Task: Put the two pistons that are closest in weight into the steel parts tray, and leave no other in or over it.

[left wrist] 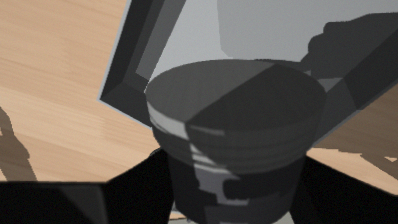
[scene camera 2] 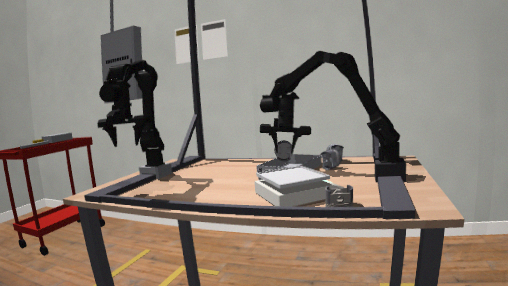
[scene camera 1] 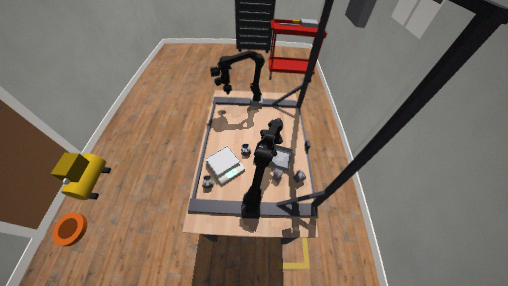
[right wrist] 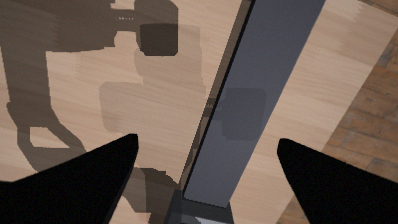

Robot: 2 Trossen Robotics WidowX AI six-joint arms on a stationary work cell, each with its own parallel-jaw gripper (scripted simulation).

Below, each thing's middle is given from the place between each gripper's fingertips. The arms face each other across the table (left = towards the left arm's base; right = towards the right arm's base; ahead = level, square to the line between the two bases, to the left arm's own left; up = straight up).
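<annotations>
My left hand (scene camera 2: pixel 284 153) is 10 cm above the steel parts tray (left wrist: pixel 344 53) and 6 cm past it. Counted from that left hand: scale plate (scene camera 2: pixel 286 177), 6 cm below, 27 cm ahead, 9 cm to the left; white scale (scene camera 2: pixel 296 195), 8 cm below, 27 cm ahead, 10 cm to the left.
Relative to my right hand, the steel parts tray is 190 mm below, 370 mm behind and 480 mm to the left; the white scale is 160 mm below, 50 mm behind and 570 mm to the left; the scale plate is 140 mm below, 40 mm behind and 560 mm to the left.
</annotations>
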